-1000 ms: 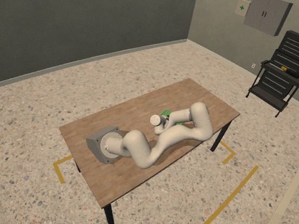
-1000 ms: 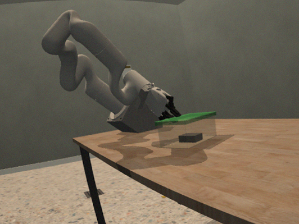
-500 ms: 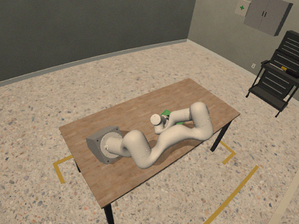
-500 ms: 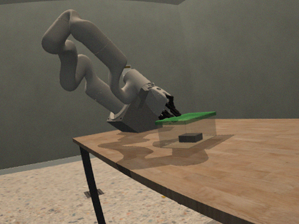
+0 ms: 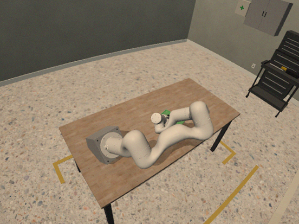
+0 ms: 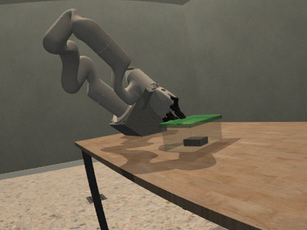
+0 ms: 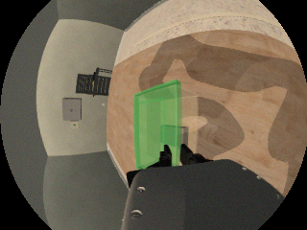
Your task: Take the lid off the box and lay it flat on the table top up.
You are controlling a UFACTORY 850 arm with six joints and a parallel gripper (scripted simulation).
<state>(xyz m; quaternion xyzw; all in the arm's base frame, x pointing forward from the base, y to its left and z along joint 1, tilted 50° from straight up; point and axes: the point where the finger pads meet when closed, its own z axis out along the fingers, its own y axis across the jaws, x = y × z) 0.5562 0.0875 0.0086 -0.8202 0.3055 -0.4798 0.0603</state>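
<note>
The green lid is 7 cm ahead of my hand, 2 cm to the left of it and 1 cm below it. Also, from my hand: box 7 cm ahead, 6 cm below, 2 cm to the left.
</note>
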